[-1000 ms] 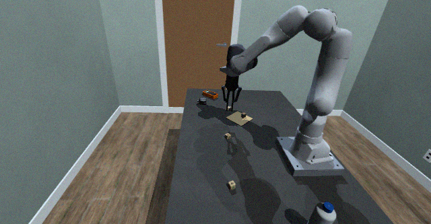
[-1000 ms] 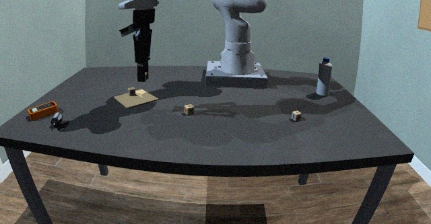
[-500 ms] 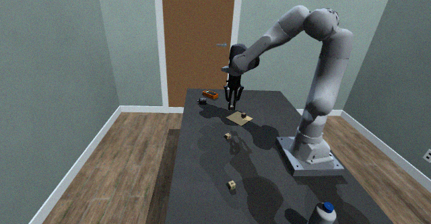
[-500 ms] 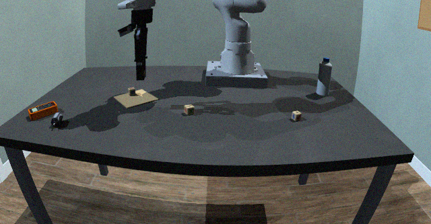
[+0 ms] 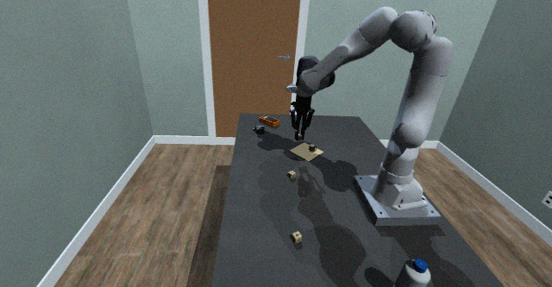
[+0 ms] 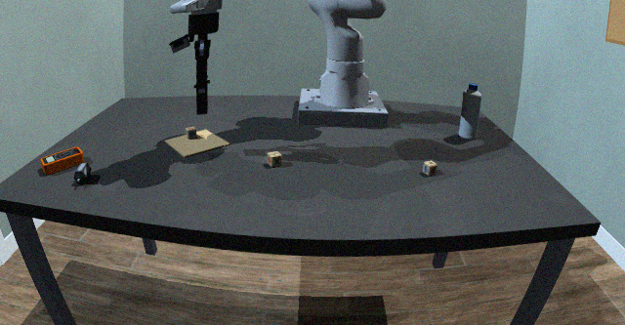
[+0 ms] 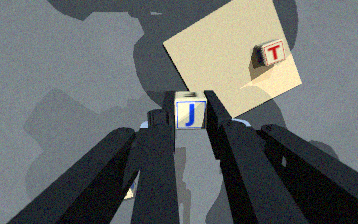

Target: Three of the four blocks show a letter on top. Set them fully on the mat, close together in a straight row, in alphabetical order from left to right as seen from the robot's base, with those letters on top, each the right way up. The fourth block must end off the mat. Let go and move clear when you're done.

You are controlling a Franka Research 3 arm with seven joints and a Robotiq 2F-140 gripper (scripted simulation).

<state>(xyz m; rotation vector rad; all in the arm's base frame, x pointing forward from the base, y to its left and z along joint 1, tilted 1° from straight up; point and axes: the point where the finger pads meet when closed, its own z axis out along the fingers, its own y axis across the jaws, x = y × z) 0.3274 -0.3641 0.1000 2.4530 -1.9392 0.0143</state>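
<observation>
Right now the tan mat is 60 mm behind my hand, 40 mm to the right of it and 140 mm below it. Round my hand: block: 90 mm behind, 60 mm to the right, 120 mm below; then orange device: 130 mm ahead, 410 mm to the right, 120 mm below.
</observation>
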